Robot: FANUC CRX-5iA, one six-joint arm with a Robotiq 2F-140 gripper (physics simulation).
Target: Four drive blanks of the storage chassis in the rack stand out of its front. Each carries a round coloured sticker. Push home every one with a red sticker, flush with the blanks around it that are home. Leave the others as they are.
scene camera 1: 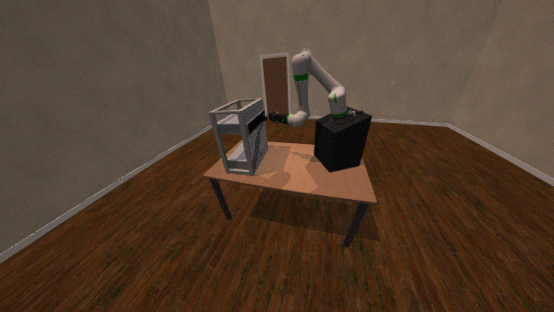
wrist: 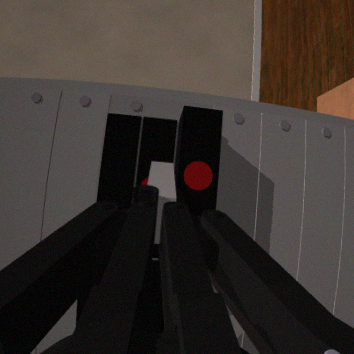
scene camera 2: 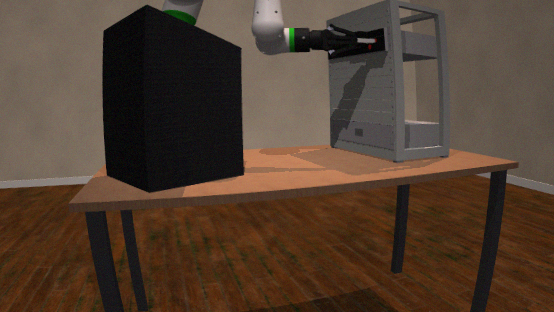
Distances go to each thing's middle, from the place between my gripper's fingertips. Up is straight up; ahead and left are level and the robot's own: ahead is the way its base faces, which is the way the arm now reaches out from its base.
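There is the grey rack [scene camera 2: 375, 70], and measured from it my gripper is 140 mm short of it, 190 mm to the right of it and 140 mm above it.
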